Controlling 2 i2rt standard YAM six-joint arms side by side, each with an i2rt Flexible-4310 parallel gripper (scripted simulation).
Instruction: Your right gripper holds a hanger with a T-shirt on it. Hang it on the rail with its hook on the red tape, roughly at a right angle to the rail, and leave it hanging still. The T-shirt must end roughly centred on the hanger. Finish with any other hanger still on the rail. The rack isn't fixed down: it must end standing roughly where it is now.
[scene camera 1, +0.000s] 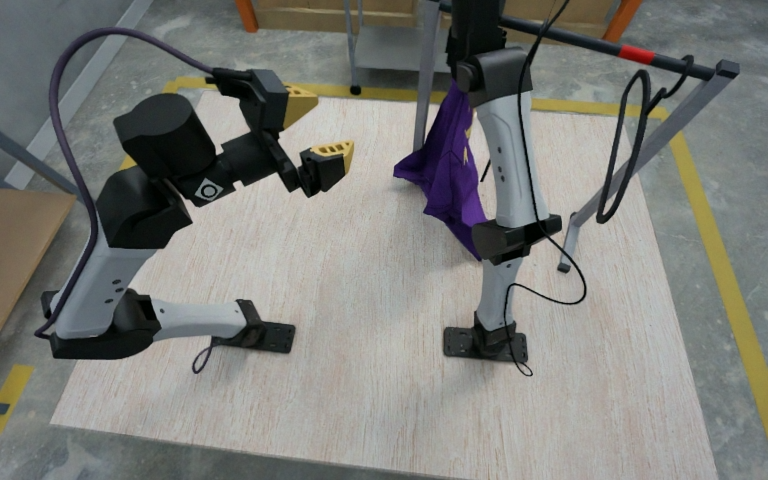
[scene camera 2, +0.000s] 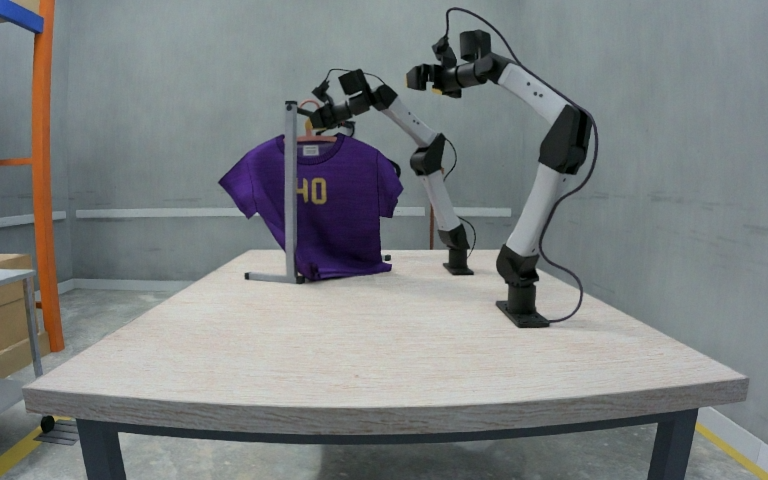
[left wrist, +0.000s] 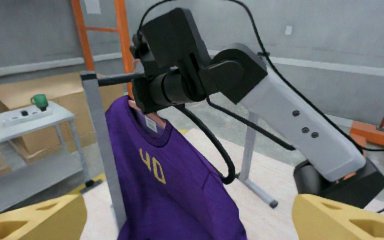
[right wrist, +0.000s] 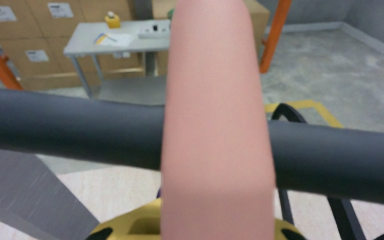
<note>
The pictures show: my left gripper, my right gripper and a purple t-shirt.
My left gripper shows as well in scene camera 2 and in the left wrist view. My right gripper is seen too in the left wrist view and in the right wrist view.
</note>
